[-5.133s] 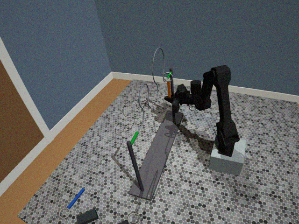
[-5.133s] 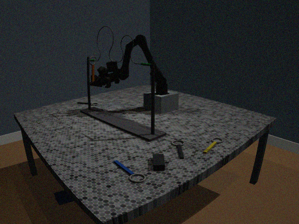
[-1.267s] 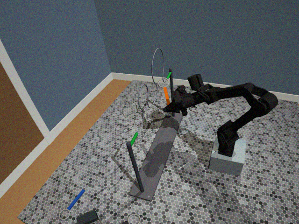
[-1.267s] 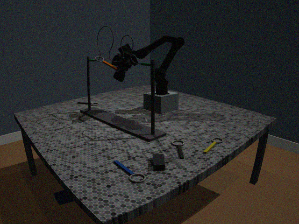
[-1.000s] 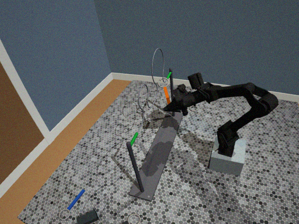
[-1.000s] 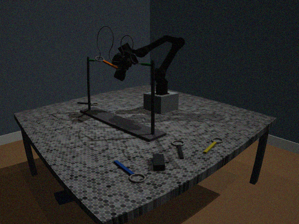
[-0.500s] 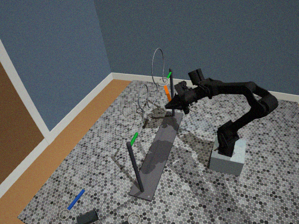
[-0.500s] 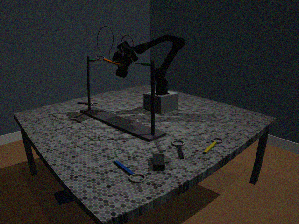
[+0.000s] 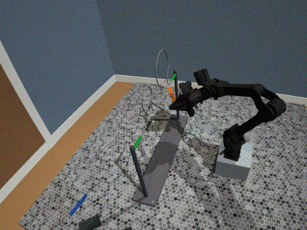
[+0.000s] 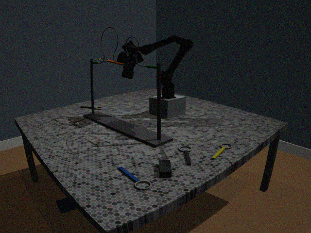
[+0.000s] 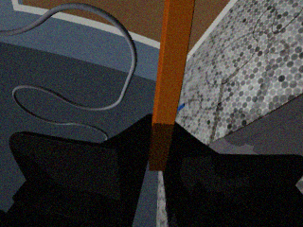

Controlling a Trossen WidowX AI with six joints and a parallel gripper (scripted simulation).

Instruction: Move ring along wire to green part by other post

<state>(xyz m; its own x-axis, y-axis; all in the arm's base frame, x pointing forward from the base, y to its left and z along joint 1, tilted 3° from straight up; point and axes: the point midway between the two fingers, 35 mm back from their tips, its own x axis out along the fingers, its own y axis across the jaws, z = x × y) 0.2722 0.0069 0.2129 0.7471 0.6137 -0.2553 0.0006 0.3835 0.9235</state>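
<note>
My gripper tip is now 90 mm to the left of the orange-handled ring, 40 mm short of it and 30 mm below it. From my gripper tip the other things lie so: yellow-handled ring (540 mm to the left, 300 mm below, 150 mm behind); then blue-handled ring (520 mm to the left, 300 mm below, 270 mm ahead); then dark block (520 mm to the left, 290 mm below, 150 mm ahead).
</note>
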